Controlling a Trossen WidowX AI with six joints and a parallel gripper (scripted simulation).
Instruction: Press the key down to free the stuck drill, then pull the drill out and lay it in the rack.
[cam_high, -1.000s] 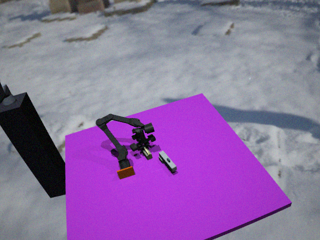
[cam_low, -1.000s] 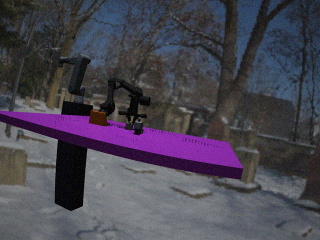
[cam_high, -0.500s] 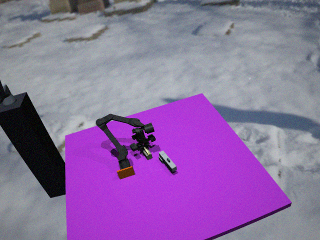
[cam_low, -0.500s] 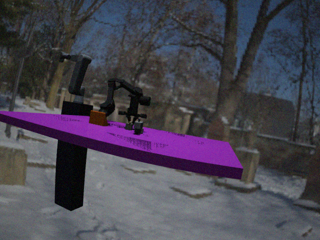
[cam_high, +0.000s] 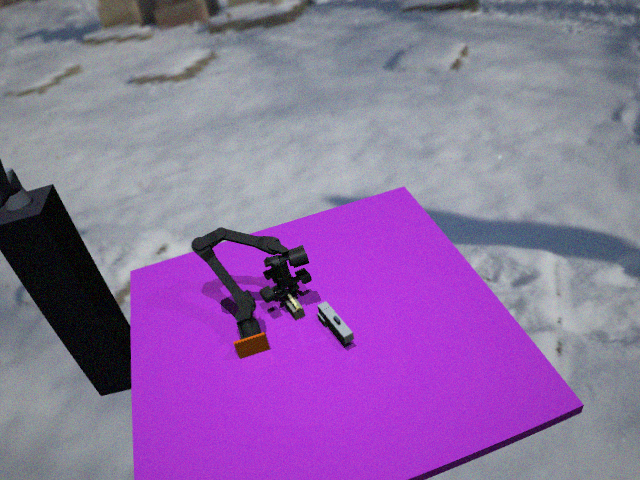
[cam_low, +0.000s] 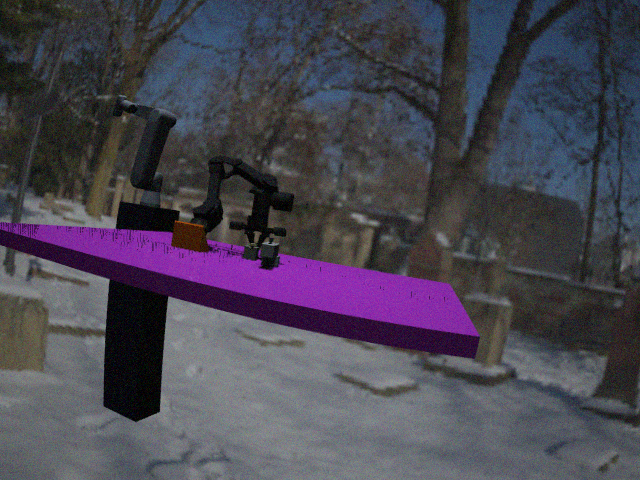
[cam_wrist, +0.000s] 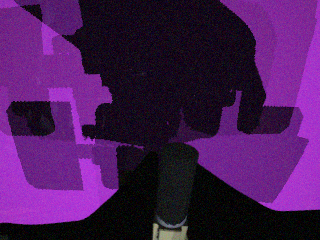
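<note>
Right now my gripper tip is 1 cm short of the drill, 4 cm to the left of it and 3 cm below it. Also, from my gripper tip: grey housing 13 cm ahead, 19 cm to the right, 3 cm above; then dark key 14 cm ahead, 21 cm to the right, 4 cm above.
</note>
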